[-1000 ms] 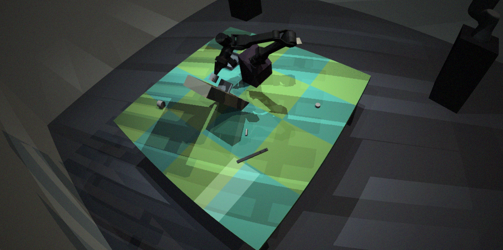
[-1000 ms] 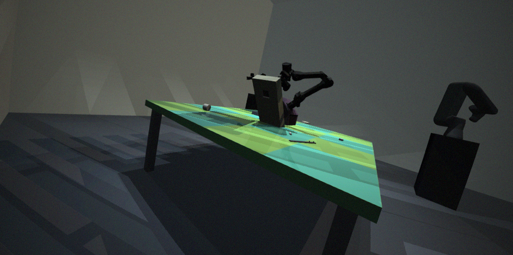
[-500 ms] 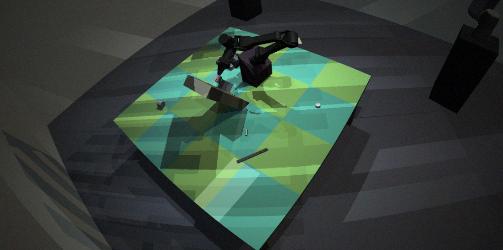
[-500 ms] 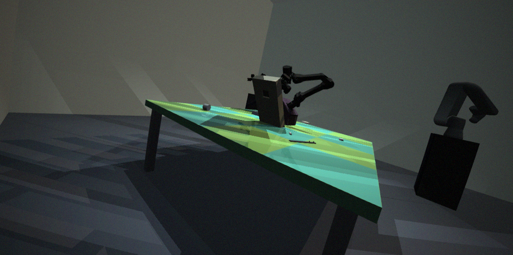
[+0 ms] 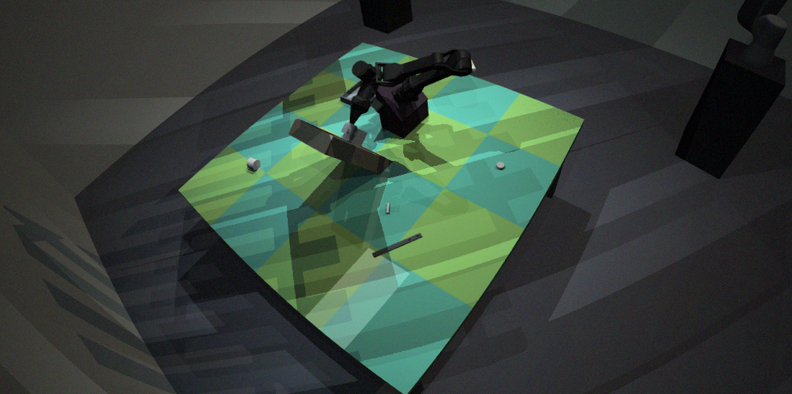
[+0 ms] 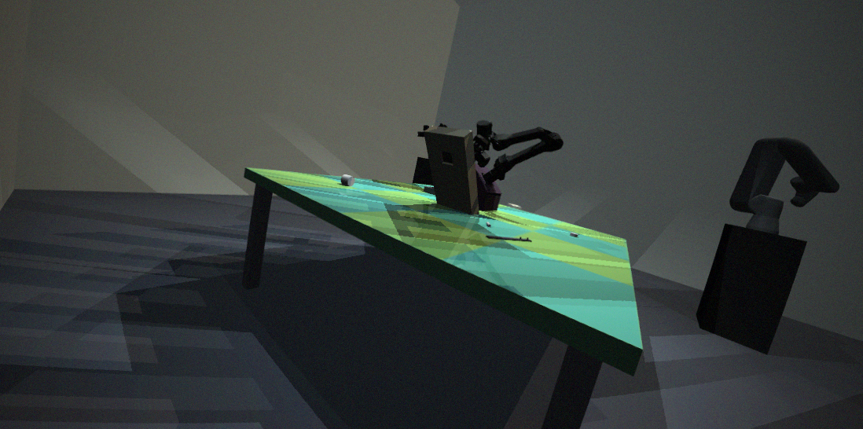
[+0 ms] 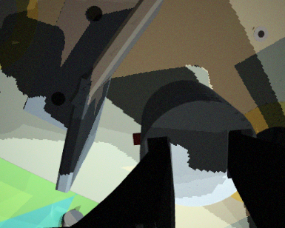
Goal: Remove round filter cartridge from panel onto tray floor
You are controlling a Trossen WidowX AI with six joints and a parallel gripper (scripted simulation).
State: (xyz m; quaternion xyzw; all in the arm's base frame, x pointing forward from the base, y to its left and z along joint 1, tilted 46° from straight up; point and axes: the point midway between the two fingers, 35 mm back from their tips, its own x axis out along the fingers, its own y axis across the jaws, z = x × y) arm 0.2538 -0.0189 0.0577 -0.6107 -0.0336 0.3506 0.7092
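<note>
Right now the round grey filter cartridge is 1 cm below my gripper tip and 1 cm ahead of it. The rest, counted from my gripper tip: small pale peg (23 cm to the left, 20 cm below, 8 cm ahead); square grey tray (32 cm to the right, 29 cm behind, 20 cm below); service panel (5 cm below, 5 cm ahead, 1 cm to the left).
</note>
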